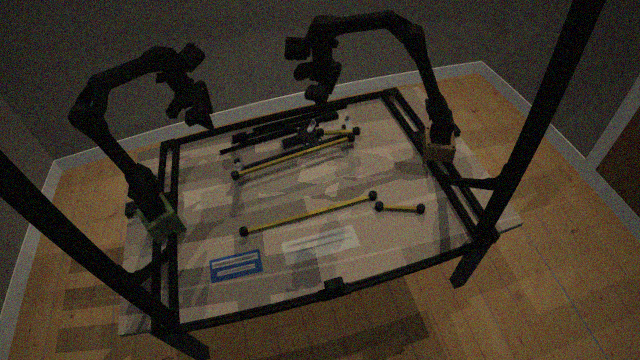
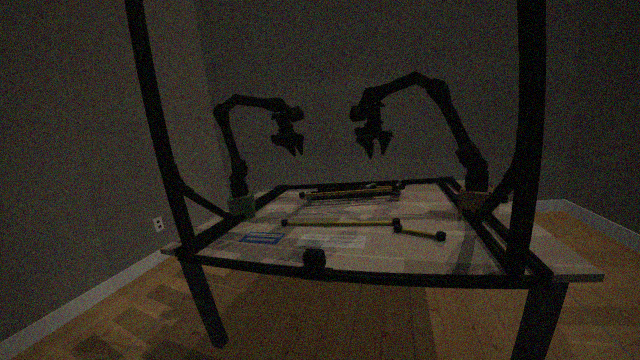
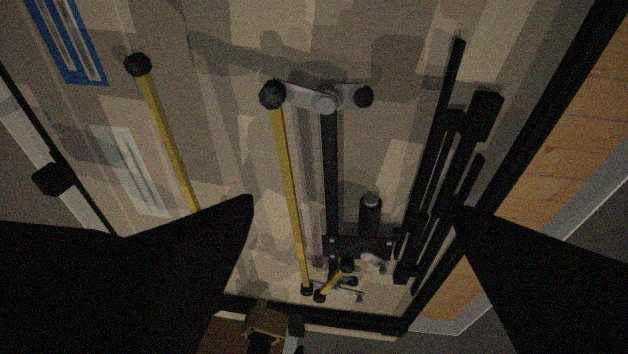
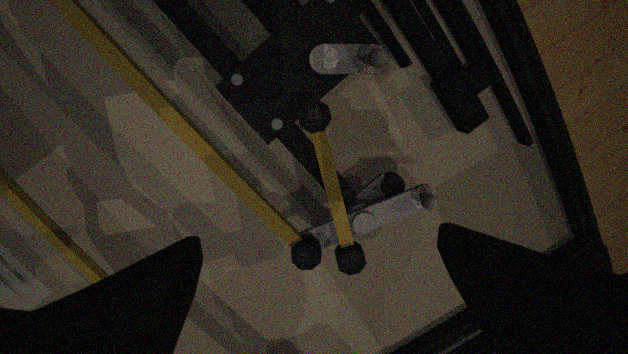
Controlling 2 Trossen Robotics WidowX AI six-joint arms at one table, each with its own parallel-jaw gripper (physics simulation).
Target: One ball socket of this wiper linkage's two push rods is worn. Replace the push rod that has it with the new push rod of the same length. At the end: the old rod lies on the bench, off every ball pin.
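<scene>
The linkage's long yellow push rod [image 1: 295, 156] [image 2: 350, 191] [image 3: 290, 190] [image 4: 195, 142] has black sockets at both ends. Its short yellow push rod [image 1: 337, 132] [image 3: 332, 282] [image 4: 330, 175] has one end beside the long rod's socket, near a silver lever [image 4: 400, 204]. Socket wear cannot be made out. A loose long rod [image 1: 307, 214] [image 2: 340, 223] [image 3: 167, 135] and a loose short rod [image 1: 400, 207] [image 2: 419, 232] lie on the bench. My left gripper [image 1: 209, 126] [image 2: 297, 151] [image 3: 354, 209] is open and empty above the linkage's left end. My right gripper [image 2: 377, 156] [image 4: 322, 242] is open and empty above its right end.
A blue-framed marking [image 1: 236, 266] [image 2: 262, 238] and a pale marking [image 1: 321, 240] lie at the front of the bench. Dark bars [image 3: 430, 165] run behind the linkage. A black frame [image 1: 280, 305] edges the bench, with a black block [image 1: 334, 285] [image 2: 314, 259] at the front.
</scene>
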